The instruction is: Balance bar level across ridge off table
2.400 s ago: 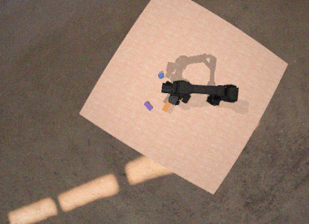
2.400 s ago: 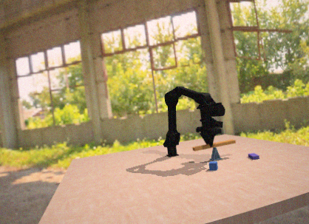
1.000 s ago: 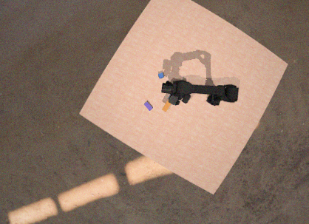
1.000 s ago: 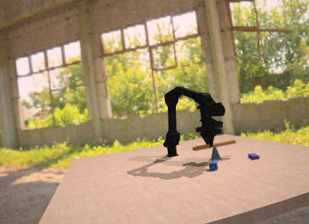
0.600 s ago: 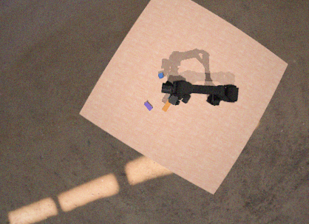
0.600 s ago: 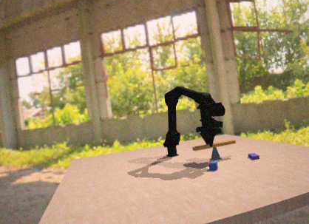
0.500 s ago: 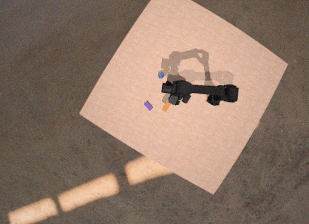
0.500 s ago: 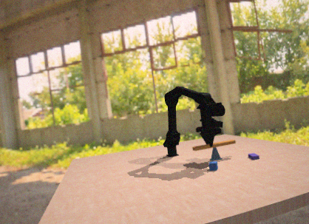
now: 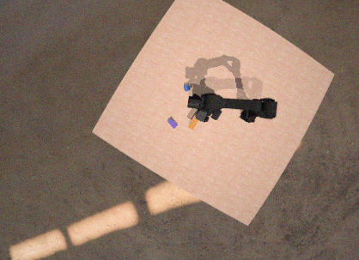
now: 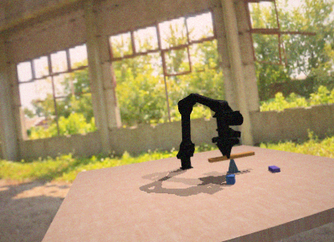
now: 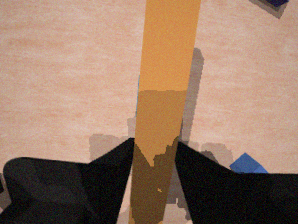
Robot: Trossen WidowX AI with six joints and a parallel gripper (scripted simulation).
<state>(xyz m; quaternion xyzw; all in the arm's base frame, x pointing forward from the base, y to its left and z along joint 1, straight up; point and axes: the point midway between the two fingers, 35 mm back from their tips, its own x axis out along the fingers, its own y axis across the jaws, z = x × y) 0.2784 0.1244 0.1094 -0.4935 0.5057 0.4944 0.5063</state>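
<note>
Right now my gripper tip is 3 cm to the right of the orange bar. Round my gripper tip: blue cube (16 cm ahead, 7 cm to the right, 6 cm below); flat purple block (18 cm to the left, 12 cm ahead, 7 cm below).
</note>
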